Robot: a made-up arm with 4 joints.
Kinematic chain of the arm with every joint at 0, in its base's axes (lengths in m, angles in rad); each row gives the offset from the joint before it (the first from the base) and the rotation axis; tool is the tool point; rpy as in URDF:
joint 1: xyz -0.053 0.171 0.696 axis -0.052 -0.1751 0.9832
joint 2: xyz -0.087 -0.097 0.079 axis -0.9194 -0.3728 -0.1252
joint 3: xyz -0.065 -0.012 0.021 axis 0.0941 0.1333 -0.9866
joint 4: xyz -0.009 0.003 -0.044 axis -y
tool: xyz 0.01 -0.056 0.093 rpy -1.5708 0 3.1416
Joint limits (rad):
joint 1: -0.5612..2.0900
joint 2: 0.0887..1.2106
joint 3: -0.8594..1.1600
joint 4: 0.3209..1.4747
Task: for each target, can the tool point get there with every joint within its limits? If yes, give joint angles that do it. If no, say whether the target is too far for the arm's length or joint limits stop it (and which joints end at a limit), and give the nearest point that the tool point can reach.
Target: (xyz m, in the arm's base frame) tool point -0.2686 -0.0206 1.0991
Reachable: no: too far | nearest point -0.2310 0.0380 0.8558 | short by 0.253 m
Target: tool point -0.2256 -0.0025 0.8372
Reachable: yes | joints 0.2360 0.4884 -0.1869 0.4906
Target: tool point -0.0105 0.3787 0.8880
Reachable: no: joint limits stop it (at a limit: joint 1, joint 2, joint 3, joint 4) | nearest point -0.2253 0.1972 0.8525 | short by 0.283 m
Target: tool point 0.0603 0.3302 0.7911
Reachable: no: joint limits stop it (at a limit: joint 1, joint 2, joint 3, joint 4) | nearest point 0.1136 0.0869 0.8801 | short by 0.264 m
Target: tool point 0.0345 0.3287 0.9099
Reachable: no: joint limits stop it (at a limit: joint 1, joint 2, joint 3, joint 4) | nearest point 0.1136 0.0869 0.8801 | short by 0.256 m
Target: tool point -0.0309 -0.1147 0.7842
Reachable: yes | joints 1.2428 0.6172 0.0135 1.0764
